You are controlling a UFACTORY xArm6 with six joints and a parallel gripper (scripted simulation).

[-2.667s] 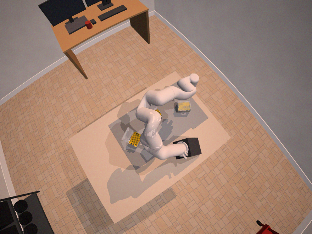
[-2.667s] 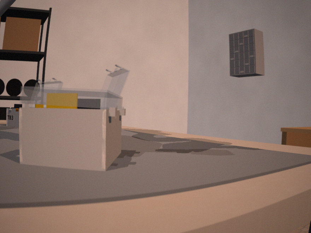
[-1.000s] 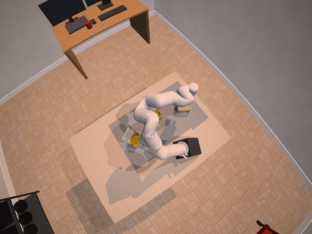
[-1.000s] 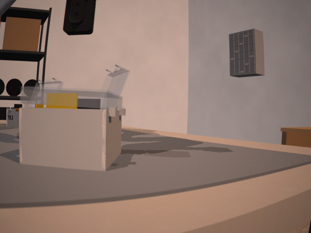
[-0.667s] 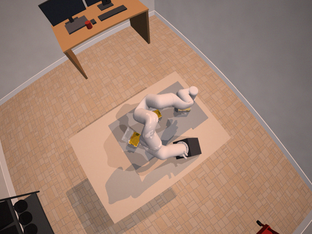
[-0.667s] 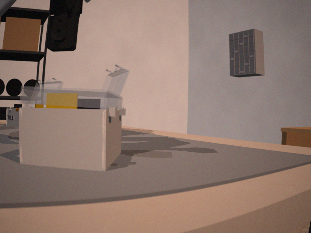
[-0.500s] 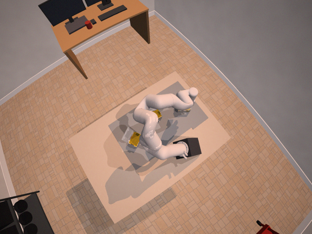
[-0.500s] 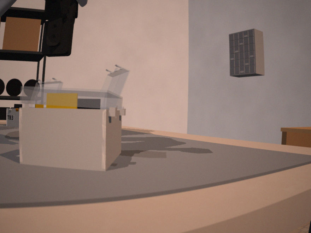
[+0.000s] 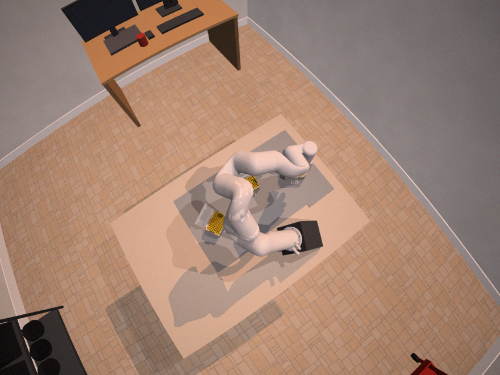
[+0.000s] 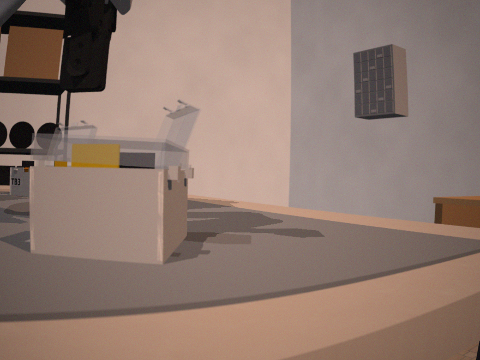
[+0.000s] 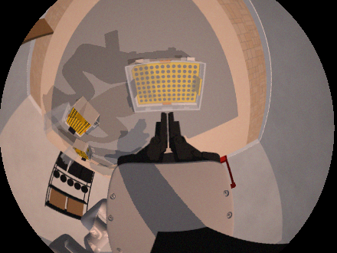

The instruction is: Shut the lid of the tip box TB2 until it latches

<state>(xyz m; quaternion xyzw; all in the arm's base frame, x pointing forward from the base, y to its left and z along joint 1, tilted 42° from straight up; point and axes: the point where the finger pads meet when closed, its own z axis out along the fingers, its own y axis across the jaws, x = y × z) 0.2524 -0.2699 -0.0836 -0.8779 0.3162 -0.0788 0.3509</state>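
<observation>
My hand is 30 mm short of the clear lid, 20 mm to the left of it and 70 mm above it. Also, from my hand: box marked TB3: 50 mm ahead, 540 mm to the left, 70 mm below; label tape: 20 mm behind, 10 mm to the left, 130 mm below.
</observation>
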